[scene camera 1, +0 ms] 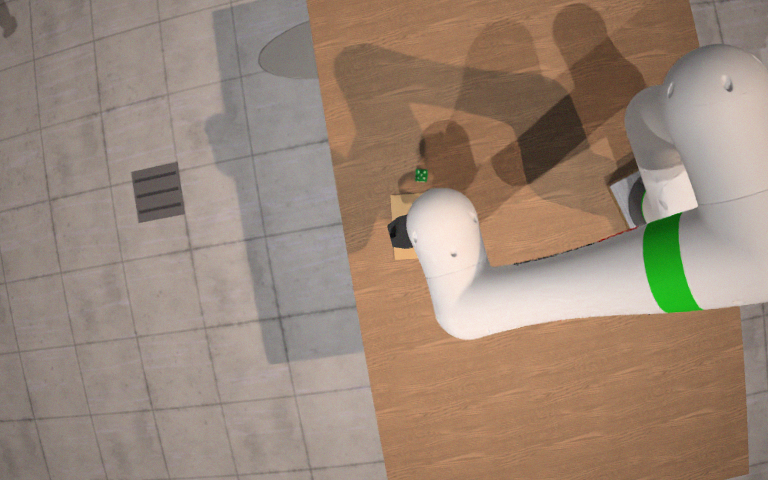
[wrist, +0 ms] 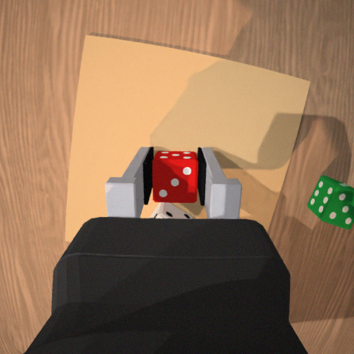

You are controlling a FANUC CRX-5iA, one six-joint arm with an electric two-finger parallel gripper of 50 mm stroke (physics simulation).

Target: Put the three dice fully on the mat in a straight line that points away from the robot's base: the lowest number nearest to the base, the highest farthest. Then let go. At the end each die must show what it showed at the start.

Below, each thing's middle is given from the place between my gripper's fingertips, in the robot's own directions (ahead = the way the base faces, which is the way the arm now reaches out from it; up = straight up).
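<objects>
I have my gripper 1 cm beyond the red die (wrist: 174, 173) at this moment. There is also the tan mat (scene camera 1: 400, 204), and counted from my hand it lies 1 cm below.
</objects>
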